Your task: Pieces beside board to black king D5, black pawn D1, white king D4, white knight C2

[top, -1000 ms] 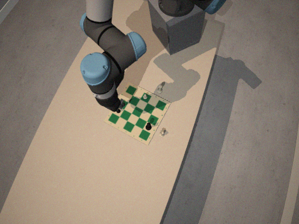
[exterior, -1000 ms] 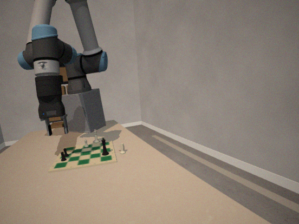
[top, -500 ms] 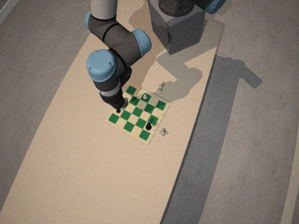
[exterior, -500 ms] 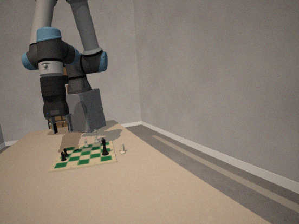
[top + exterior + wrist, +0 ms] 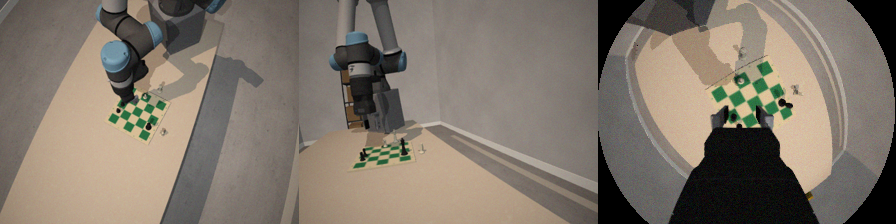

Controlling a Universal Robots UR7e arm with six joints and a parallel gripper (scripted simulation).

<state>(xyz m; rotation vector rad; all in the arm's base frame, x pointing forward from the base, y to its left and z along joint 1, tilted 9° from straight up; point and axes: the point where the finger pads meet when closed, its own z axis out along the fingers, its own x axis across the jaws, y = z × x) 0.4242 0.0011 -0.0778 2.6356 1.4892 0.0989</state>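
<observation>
Now: hand 12 cm past the white king, 9 cm above it and 7 cm to the right of it. The rest, counted from my hand: board: 12 cm below, 3 cm to the left, 2 cm ahead; small white piece: 10 cm below, 6 cm behind, 3 cm to the left; black king: 11 cm to the left, 8 cm below, 6 cm ahead.
</observation>
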